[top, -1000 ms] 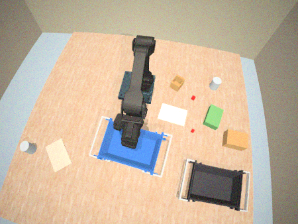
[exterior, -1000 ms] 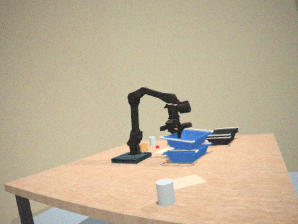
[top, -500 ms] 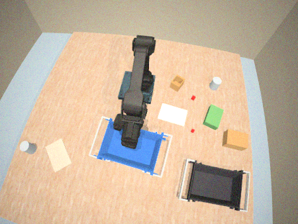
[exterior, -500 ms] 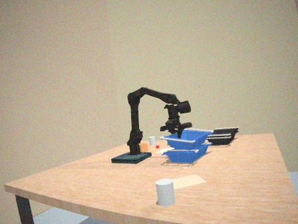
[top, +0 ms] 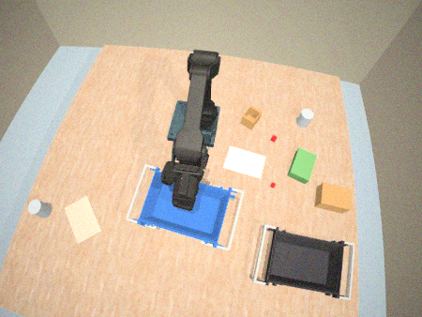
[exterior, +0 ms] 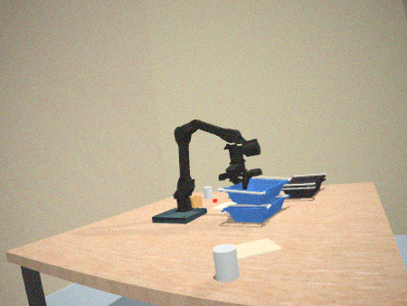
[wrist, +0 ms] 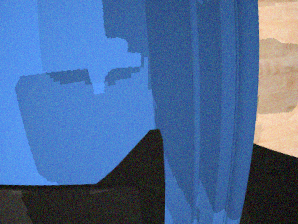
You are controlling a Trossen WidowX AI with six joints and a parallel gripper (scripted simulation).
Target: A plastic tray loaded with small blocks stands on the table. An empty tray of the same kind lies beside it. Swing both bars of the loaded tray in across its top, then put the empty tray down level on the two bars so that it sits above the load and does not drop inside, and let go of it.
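The blue tray is 7 cm ahead of my gripper tip and 3 cm above it. The rest, counted from my gripper tip: green block (24 cm behind, 37 cm to the left, 7 cm below); small brown box (38 cm behind, 12 cm to the left, 7 cm below); orange box (13 cm behind, 51 cm to the left, 6 cm below).
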